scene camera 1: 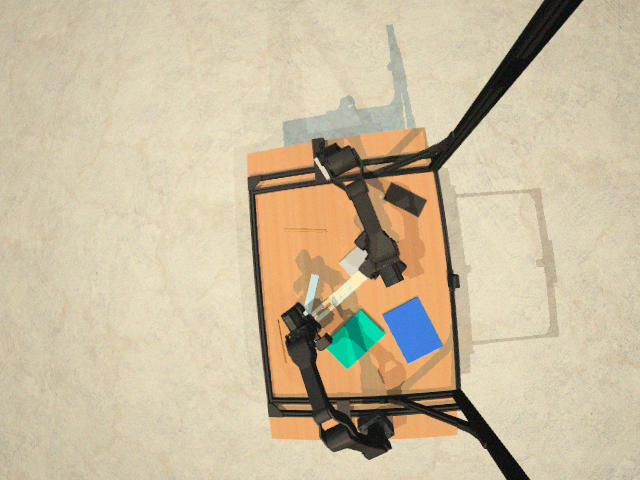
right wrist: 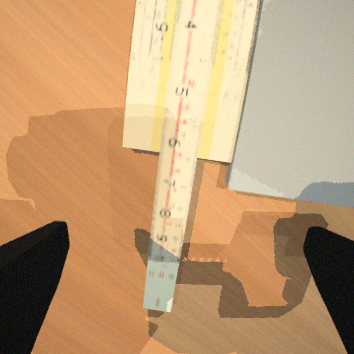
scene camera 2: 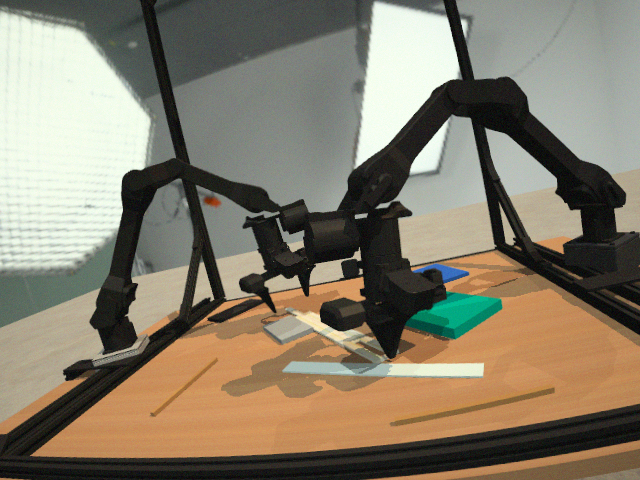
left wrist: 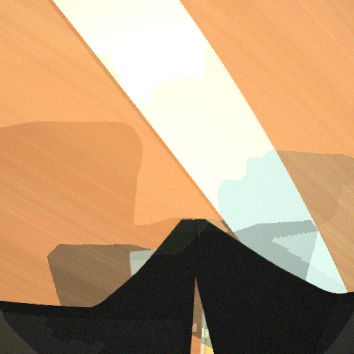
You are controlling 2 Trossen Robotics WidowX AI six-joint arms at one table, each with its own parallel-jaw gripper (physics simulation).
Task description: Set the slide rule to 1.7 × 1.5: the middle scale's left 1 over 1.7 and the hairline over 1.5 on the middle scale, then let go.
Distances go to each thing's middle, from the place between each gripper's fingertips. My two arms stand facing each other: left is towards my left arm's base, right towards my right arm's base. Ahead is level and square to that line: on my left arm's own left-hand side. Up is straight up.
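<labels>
My left gripper is 30 mm to the left of the pale ruler (scene camera 2: pixel 466 370) and 20 mm short of it. Counting from that left hand, I find the green block (scene camera 2: pixel 459 313) 100 mm to the left and 150 mm behind, while the cream slide rule (scene camera 2: pixel 344 341) is 110 mm to the right and 180 mm behind. The middle slide (right wrist: pixel 194 37) is 140 mm to the right of my left hand and 220 mm behind it.
As for my right gripper, it is 30 mm above the middle slide, 60 mm to the right of it and 80 mm short of it. The black slab (scene camera 1: pixel 396 195) is 130 mm behind my right hand, 190 mm to the right of it and 30 mm below it. From the same right hand, the cream slide rule is 90 mm to the left, 120 mm ahead and 30 mm below, and the grey block (scene camera 2: pixel 287 329) is 20 mm below and 90 mm ahead.
</labels>
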